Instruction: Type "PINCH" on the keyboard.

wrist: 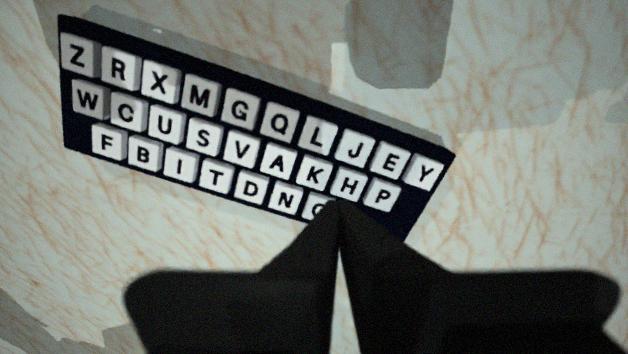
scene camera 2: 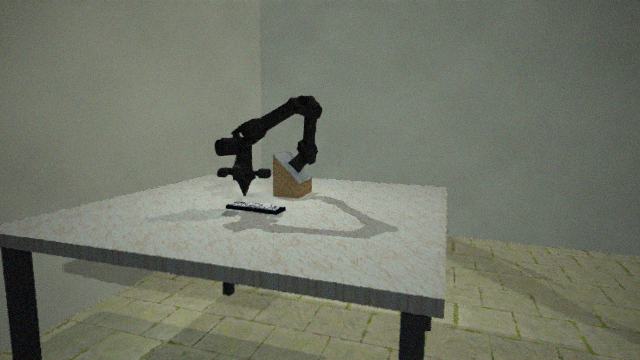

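Where they show: gripper, fingertip midpoint: (wrist: 337, 209) (scene camera 2: 244, 195); arm's base, link origin: (scene camera 2: 295, 166).
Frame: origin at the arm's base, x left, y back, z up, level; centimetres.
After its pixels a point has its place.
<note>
The keyboard (scene camera 2: 255, 207) @(y -35.7, x -5.8, z -10.9 cm) (wrist: 420, 212) @(y -30.3, x -16.9, z -11.1 cm), black with white keys, lies on the table, slanted in the wrist view. In that view the P key (wrist: 382, 196) @(y -31.4, x -14.2, z -10.6 cm) is in its middle row at the right end, beside the H key (wrist: 349, 186) @(y -31.8, x -12.2, z -10.6 cm). The I key (wrist: 180, 166) @(y -31.8, x -2.9, z -10.6 cm), the N key (wrist: 285, 199) @(y -30.5, x -8.8, z -10.6 cm) and the C key (wrist: 125, 112) @(y -34.5, x -0.2, z -10.6 cm) also show. My gripper (scene camera 2: 245, 194) @(y -32.0, x -11.3, z -7.6 cm) (wrist: 337, 209) @(y -32.0, x -11.3, z -7.6 cm) is shut and empty, pointing down. Its tips stand above the keyboard, with a gap in the scene view. In the wrist view they overlap the right part of the O key (wrist: 314, 209) @(y -30.1, x -10.5, z -10.6 cm), below the H key.
The arm is mounted on a brown block (scene camera 2: 290, 181) @(y -9.6, x 0.4, z -5.4 cm) with a pale sloping top, behind the keyboard on the speckled white table (scene camera 2: 320, 265) @(y -81.3, x 26.5, z -12.4 cm). The arm's shadows fall on the table around the keyboard. Walls stand behind the table.
</note>
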